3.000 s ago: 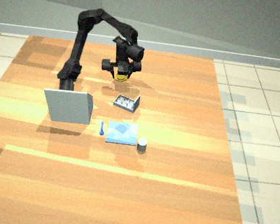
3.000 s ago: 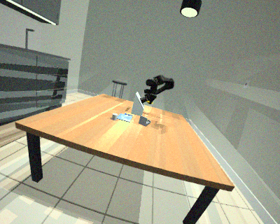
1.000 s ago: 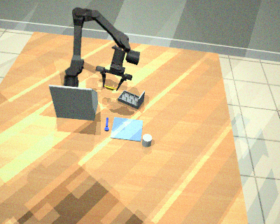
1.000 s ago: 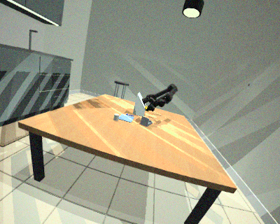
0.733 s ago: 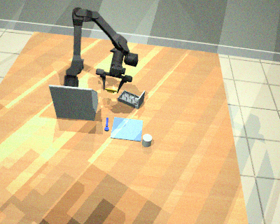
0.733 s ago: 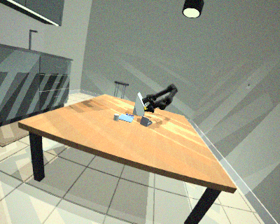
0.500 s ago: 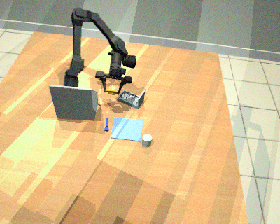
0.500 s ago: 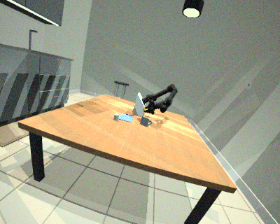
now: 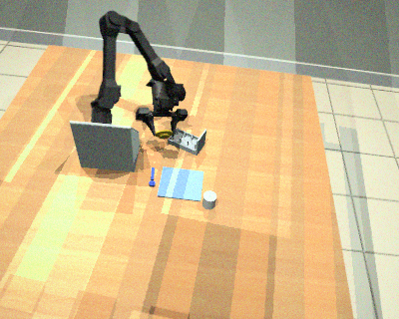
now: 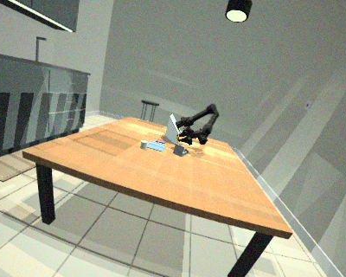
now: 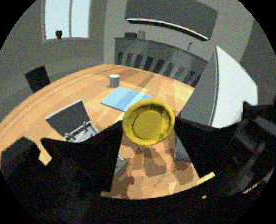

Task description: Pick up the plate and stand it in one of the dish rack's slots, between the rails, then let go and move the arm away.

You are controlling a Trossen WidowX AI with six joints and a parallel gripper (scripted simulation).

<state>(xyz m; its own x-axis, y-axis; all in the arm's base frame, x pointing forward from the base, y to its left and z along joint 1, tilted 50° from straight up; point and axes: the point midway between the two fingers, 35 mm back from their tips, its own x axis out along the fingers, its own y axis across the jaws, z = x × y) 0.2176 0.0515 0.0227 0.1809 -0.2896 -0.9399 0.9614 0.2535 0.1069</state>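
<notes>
Now: the dish rack 8 cm ahead of my gripper tip, 5 cm to the left of it and 6 cm below it. The rest, counted from my gripper tip: blue spoon: 4 cm behind, 13 cm to the right, 8 cm below; then plate: 1 cm to the left.
</notes>
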